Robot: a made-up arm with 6 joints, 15 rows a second.
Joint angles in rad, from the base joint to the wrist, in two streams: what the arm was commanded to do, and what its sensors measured. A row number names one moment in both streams.
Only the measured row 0 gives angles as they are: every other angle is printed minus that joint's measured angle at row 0.
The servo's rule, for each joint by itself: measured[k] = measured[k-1] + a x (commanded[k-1-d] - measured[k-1]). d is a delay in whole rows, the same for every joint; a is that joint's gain. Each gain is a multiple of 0.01, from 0.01 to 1. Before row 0 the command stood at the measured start. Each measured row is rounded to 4 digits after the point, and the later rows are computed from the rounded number. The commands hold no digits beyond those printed.
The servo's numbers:
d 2
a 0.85 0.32 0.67 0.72 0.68 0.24
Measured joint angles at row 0: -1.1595 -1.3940 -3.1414 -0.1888 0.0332 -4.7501
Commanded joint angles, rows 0 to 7: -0.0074 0.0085 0.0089 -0.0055 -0.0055 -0.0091; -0.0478 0.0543 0.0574 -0.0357 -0.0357 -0.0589; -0.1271 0.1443 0.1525 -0.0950 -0.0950 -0.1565; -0.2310 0.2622 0.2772 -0.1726 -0.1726 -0.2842; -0.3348 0.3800 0.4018 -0.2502 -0.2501 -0.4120; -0.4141 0.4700 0.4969 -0.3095 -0.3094 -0.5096; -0.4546 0.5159 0.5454 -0.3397 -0.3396 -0.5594; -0.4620 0.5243 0.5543 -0.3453 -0.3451 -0.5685
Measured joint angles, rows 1 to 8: 0.0000 0.0000 0.0000 0.0000 0.0000 0.0000; 0.0000 0.0000 0.0000 0.0000 0.0000 0.0000; -0.0063 0.0027 0.0060 -0.0040 -0.0037 -0.0022; -0.0416 0.0192 0.0404 -0.0268 -0.0255 -0.0158; -0.1143 0.0592 0.1155 -0.0759 -0.0728 -0.0496; -0.2135 0.1242 0.2238 -0.1455 -0.1407 -0.1059; -0.3166 0.2061 0.3431 -0.2209 -0.2151 -0.1794; -0.3995 0.2905 0.4461 -0.2847 -0.2792 -0.2586
